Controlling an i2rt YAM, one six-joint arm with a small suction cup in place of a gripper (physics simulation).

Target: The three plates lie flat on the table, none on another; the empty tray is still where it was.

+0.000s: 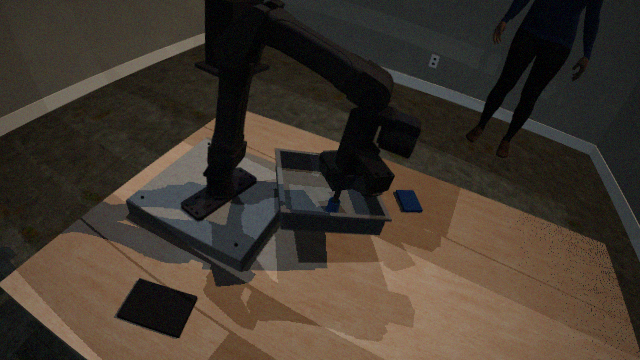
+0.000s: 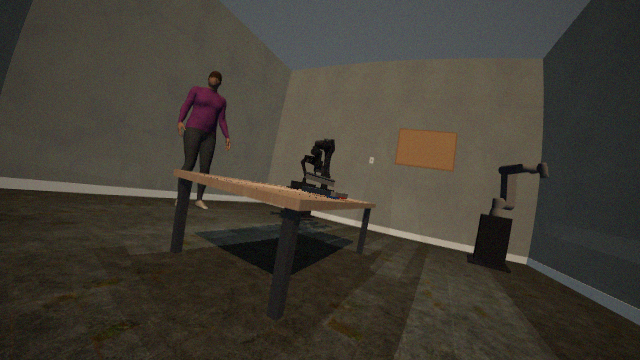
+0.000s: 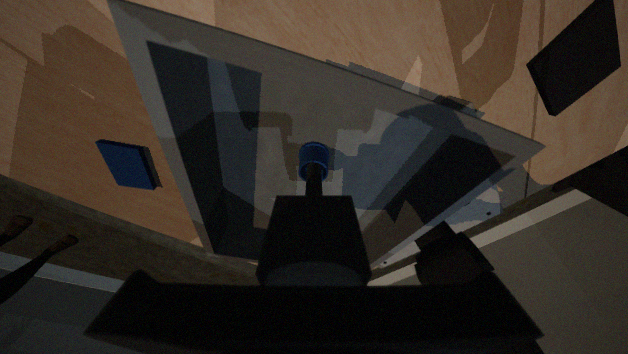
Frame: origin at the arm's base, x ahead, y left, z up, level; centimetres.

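Seen in the pictures: end effector, tool point: (image 2: 313, 181) (image 3: 314, 151); arm's base, origin of the base link: (image 1: 220, 193) (image 2: 323, 189).
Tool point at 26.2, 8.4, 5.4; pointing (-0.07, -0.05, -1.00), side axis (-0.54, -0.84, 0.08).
Pixels of each thing's top centre, then the offset from my tool point to it, as dx, dy, dz.
- small blue plate, middle of its top: (image 3: 127, 168) (image 1: 409, 199) +10.7, +28.7, -8.8
- black plate, middle of its top: (image 1: 157, 305) (image 3: 579, 65) -14.4, -37.1, -8.8
My suction cup (image 1: 333, 205) (image 3: 313, 160) presses on the floor of the grey tray (image 1: 333, 218) (image 3: 139, 53) and holds it. The tray has nothing else inside. It looks raised a little off the table, and its left corner is over the edge of the arm's grey base plate (image 1: 178, 178). A small blue plate (image 1: 408, 201) (image 3: 126, 164) lies flat on the table just right of the tray. A black plate (image 1: 156, 307) (image 3: 573, 61) lies flat near the table's front left corner. I see no third plate; the arm and tray hide part of the table.
The wooden table (image 1: 492, 277) (image 2: 250, 190) stands in a dim room. A person (image 1: 536, 44) (image 2: 203, 116) stands beyond its far side. A second robot arm on a black pedestal (image 2: 492, 241) stands by the right wall.
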